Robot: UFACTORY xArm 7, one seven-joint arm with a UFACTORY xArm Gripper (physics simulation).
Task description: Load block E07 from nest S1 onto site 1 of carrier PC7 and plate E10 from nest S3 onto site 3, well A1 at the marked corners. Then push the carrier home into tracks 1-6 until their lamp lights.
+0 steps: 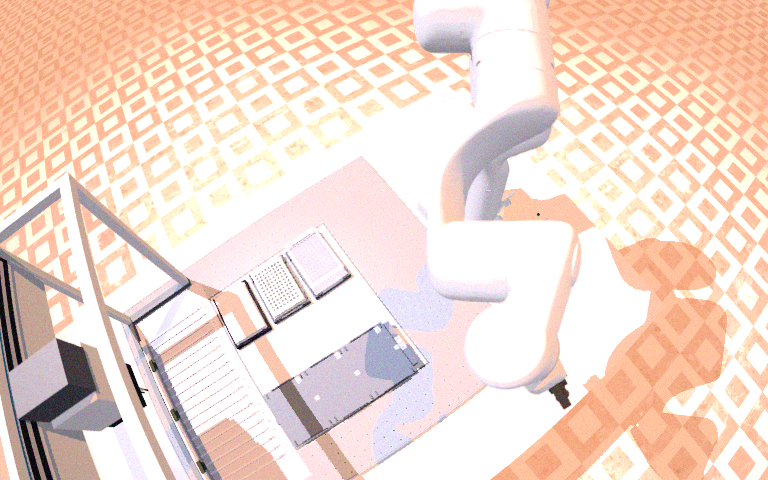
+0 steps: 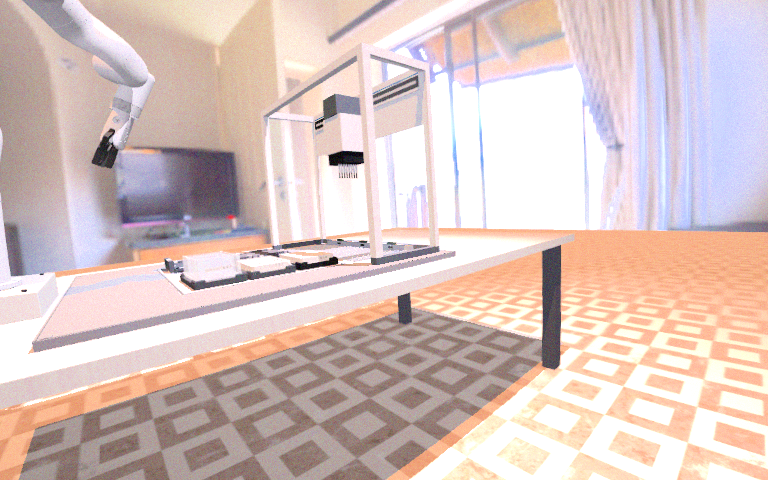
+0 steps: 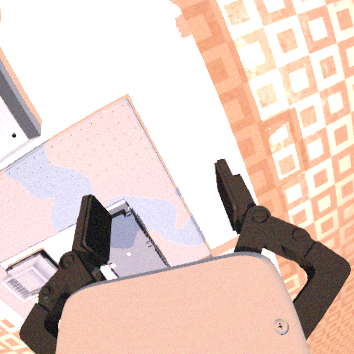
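Where they show: gripper, fingertip midpoint: [image 2: 101, 166] [image 3: 157, 189]; arm's base, origin of the base link: [image 1: 478, 209].
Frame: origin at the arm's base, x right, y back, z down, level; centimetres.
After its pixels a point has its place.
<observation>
My gripper [image 1: 565, 404] [image 2: 104, 160] @(y -16.3, x -36.3, z -26.2 cm) [image 3: 157, 189] @(y -16.3, x -36.3, z -26.2 cm) is open and empty, high above the table's front edge, away from the nests. A tall pale block [image 1: 318, 261] @(y -38.9, x 4.9, z -1.5 cm) [image 2: 210, 266] [image 3: 34, 274] @(y -37.0, x 2.4, z -1.6 cm) stands in the nest nearest the arm. Beside it are a white plate with dark wells [image 1: 278, 287] @(y -49.9, x 5.2, z 2.1 cm) [image 2: 265, 263] @(y -49.9, x 9.9, z 1.1 cm) and a plain white plate [image 1: 242, 314] @(y -60.2, x 2.5, z 1.1 cm) in a dark nest. Labels cannot be read, so I cannot tell which is E07 or E10. The long grey carrier [image 1: 338, 397] @(y -48.1, x -23.5, z 2.6 cm) [image 3: 146, 257] @(y -45.1, x -24.2, z 2.6 cm) lies flat beside the nests, its sites bare. The ribbed tracks [image 1: 199, 369] @(y -76.2, x -4.5, z 3.4 cm) lie beyond its far end.
A white gantry frame [image 1: 84, 243] @(y -69.4, x 3.5, z -43.5 cm) [image 2: 369, 169] @(y -71.6, x 18.8, z -17.2 cm) stands over the tracks, with a pipetting head [image 1: 45, 376] @(y -80.2, x -12.4, z -42.3 cm) [image 2: 342, 133] @(y -78.3, x -6.7, z -30.6 cm) hanging inside. The arm's base [image 2: 28, 297] @(y -10.2, x 9.4, z 1.3 cm) [image 3: 12, 122] @(y -4.2, x -12.3, z -0.2 cm) is at the opposite end of the pink perforated deck [image 1: 362, 198] @(y -22.3, x 17.9, z 3.7 cm) [image 2: 113, 311] @(y -23.8, x 20.3, z 3.7 cm) [image 3: 120, 130] @(y -13.1, x -30.6, z 3.7 cm).
</observation>
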